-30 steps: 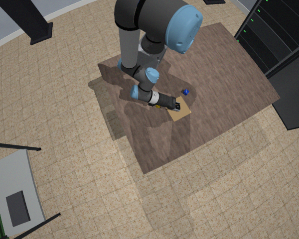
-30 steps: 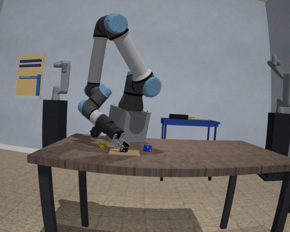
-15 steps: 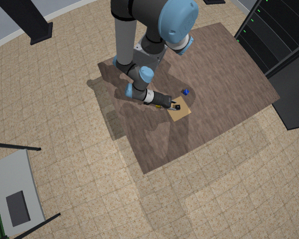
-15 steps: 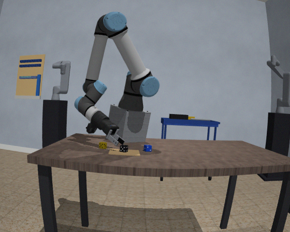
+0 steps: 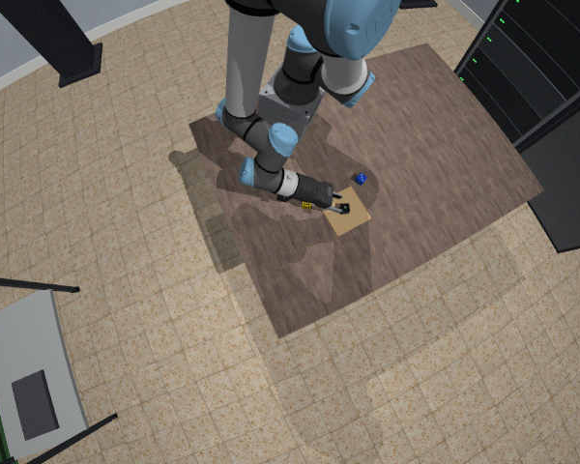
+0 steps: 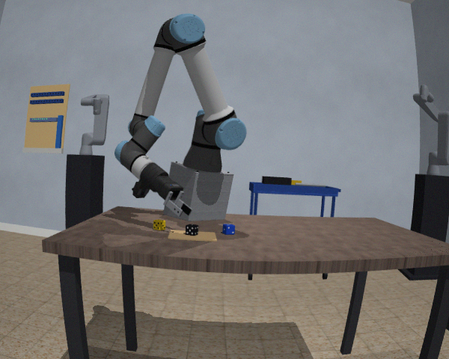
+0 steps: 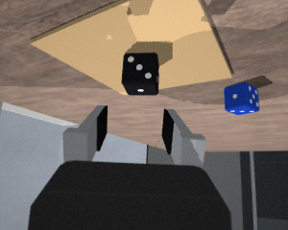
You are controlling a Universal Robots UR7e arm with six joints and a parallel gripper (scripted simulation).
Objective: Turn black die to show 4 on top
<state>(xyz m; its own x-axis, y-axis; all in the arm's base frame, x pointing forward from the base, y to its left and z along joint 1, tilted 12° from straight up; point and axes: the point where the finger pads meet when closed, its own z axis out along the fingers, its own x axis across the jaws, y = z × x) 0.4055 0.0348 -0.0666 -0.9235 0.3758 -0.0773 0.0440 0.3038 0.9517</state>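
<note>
Now: the black die 6 cm below my hand, 4 cm to the left of it and 1 cm ahead of it. From my hand the other things lie so: blue die (13 cm to the left, 8 cm behind, 6 cm below); then tan mat (7 cm below, 4 cm to the left, 1 cm ahead); then yellow die (8 cm to the right, 6 cm below, 4 cm behind).
</note>
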